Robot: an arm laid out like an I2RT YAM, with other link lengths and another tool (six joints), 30 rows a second.
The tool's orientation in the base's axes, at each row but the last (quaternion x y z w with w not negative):
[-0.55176, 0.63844, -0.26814, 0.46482]
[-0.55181, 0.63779, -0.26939, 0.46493]
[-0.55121, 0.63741, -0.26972, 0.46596]
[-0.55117, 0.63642, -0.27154, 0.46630]
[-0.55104, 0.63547, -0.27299, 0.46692]
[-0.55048, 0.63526, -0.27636, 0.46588]
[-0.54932, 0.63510, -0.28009, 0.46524]
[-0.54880, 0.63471, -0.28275, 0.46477]
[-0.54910, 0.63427, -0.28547, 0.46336]
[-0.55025, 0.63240, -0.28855, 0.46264]
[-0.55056, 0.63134, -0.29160, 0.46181]
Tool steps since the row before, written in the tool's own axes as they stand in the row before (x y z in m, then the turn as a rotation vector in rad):
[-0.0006, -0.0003, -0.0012, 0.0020, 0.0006, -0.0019]
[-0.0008, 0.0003, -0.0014, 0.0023, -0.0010, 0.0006]
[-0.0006, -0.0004, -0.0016, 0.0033, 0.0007, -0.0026]
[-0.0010, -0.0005, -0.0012, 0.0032, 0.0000, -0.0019]
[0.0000, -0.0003, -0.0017, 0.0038, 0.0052, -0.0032]
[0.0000, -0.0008, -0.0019, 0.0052, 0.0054, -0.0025]
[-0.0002, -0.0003, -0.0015, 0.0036, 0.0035, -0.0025]
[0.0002, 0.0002, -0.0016, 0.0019, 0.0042, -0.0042]
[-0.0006, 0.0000, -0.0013, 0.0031, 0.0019, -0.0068]
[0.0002, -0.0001, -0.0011, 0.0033, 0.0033, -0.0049]
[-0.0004, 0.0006, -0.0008, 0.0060, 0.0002, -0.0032]
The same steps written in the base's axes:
[-0.0010, 0.0003, 0.0009, -0.0019, -0.0021, -0.0003]
[-0.0014, 0.0006, 0.0006, 0.0011, -0.0023, -0.0001]
[-0.0013, 0.0002, 0.0012, -0.0025, -0.0034, -0.0005]
[-0.0009, 0.0006, 0.0012, -0.0016, -0.0034, -0.0001]
[-0.0014, -0.0004, 0.0010, -0.0050, -0.0029, -0.0043]
[-0.0013, -0.0005, 0.0015, -0.0044, -0.0041, -0.0051]
[-0.0012, -0.0001, 0.0009, -0.0036, -0.0030, -0.0030]
[-0.0015, -0.0004, 0.0004, -0.0055, -0.0015, -0.0025]
[-0.0012, 0.0004, 0.0007, -0.0068, -0.0035, 0.0003]
[-0.0009, -0.0004, 0.0005, -0.0057, -0.0031, -0.0018]
[-0.0010, 0.0004, -0.0001, -0.0028, -0.0062, -0.0005]

